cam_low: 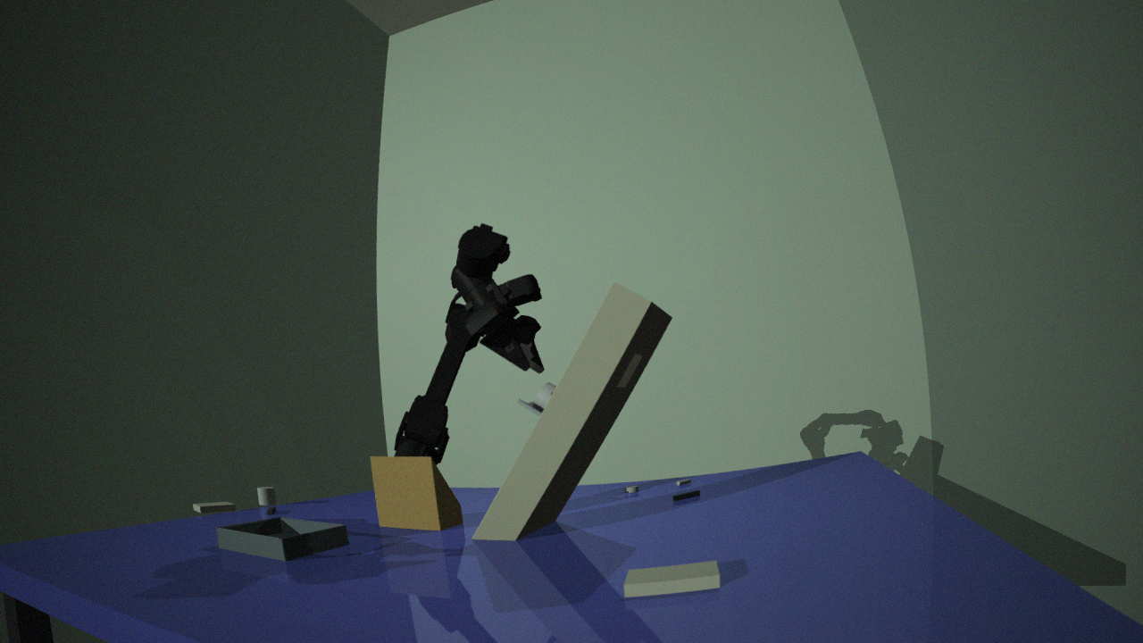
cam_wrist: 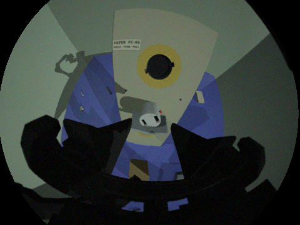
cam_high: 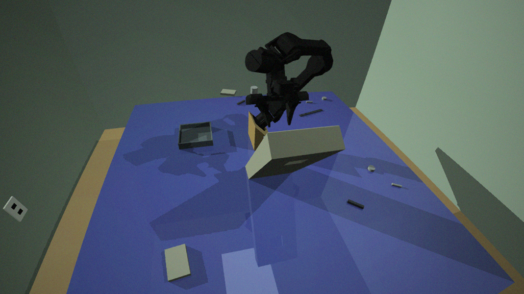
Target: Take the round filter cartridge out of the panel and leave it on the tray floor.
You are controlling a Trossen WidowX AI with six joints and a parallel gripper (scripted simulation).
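Now: gripper tip 20 mm short of the round filter cartridge and 50 mm above it. Also, from my gripper tip: dark tray: 330 mm behind, 280 mm to the right, 250 mm below.
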